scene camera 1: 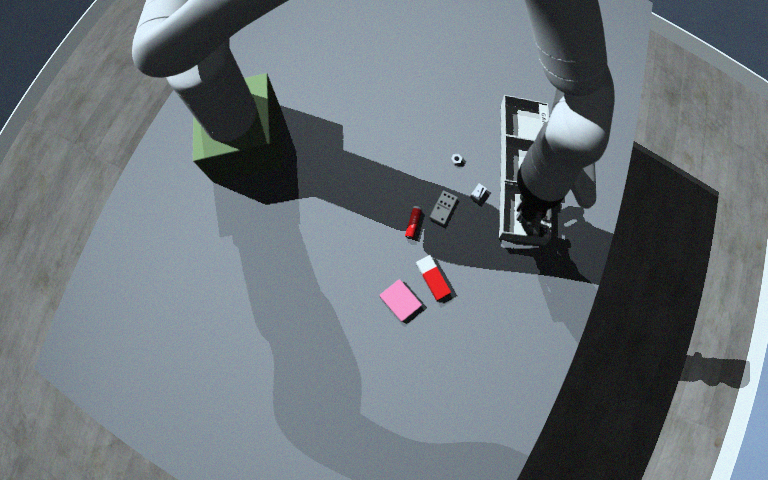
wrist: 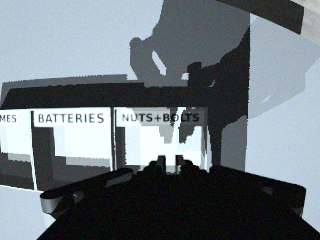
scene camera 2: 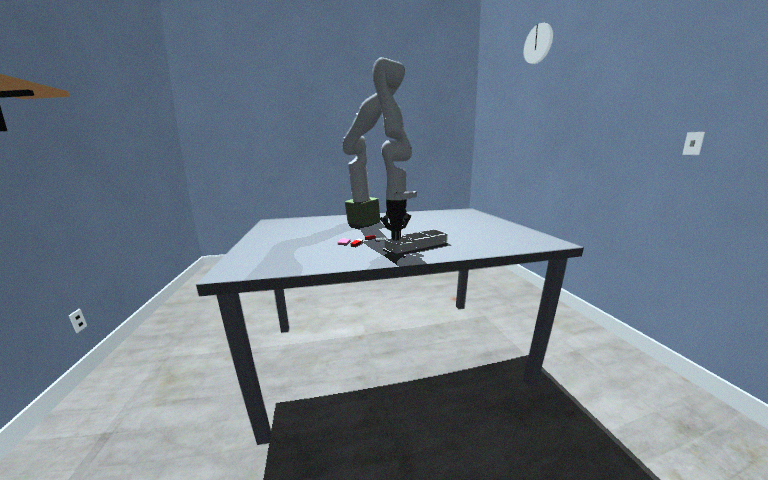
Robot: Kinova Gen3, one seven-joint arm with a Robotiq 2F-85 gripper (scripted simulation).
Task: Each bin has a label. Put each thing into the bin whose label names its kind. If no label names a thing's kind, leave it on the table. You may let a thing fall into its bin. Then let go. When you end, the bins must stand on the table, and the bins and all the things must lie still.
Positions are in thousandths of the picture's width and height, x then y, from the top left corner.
Labels:
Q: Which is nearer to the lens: the bin row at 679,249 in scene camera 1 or the red-and-white eraser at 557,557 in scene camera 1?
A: The red-and-white eraser.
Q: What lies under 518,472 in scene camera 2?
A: My gripper.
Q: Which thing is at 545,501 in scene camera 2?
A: A bin row.

